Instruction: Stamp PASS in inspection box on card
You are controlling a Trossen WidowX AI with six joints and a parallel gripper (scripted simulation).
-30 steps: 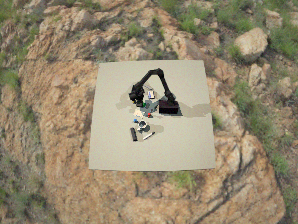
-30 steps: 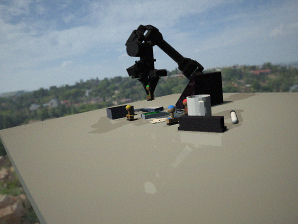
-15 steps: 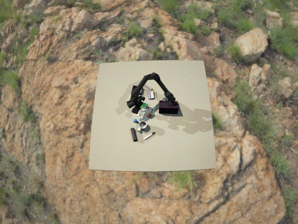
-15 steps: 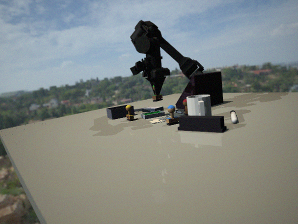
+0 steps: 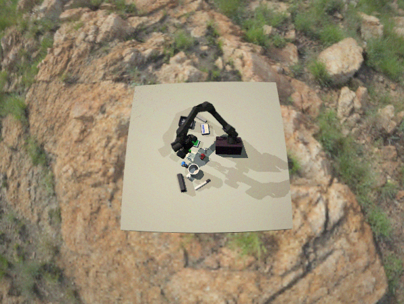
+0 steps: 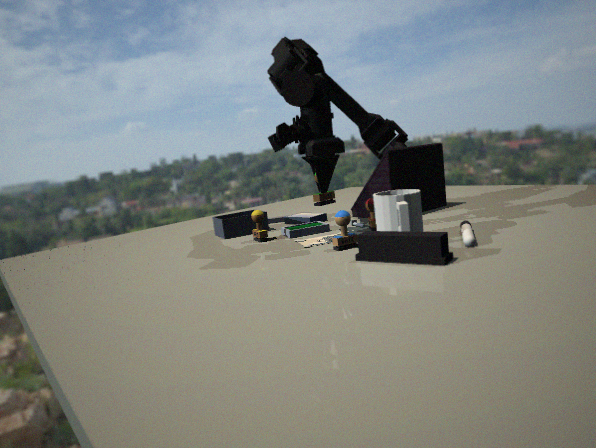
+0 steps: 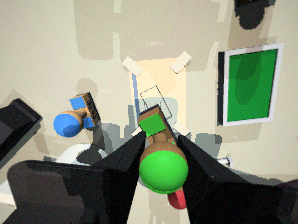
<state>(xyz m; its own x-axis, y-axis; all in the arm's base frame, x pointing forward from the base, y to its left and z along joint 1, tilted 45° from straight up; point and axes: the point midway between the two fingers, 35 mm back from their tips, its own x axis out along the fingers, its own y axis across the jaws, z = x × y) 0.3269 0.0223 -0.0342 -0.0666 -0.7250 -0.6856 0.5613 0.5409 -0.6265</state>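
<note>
Now: the cream card 100 mm below my gripper tip. Also, from my gripper tip: green-knobbed stamp: right at my gripper tip; then blue-knobbed stamp: 90 mm to the left, 70 mm below, 40 mm ahead; then red-knobbed stamp: 110 mm behind, 70 mm below, 30 mm to the left.
</note>
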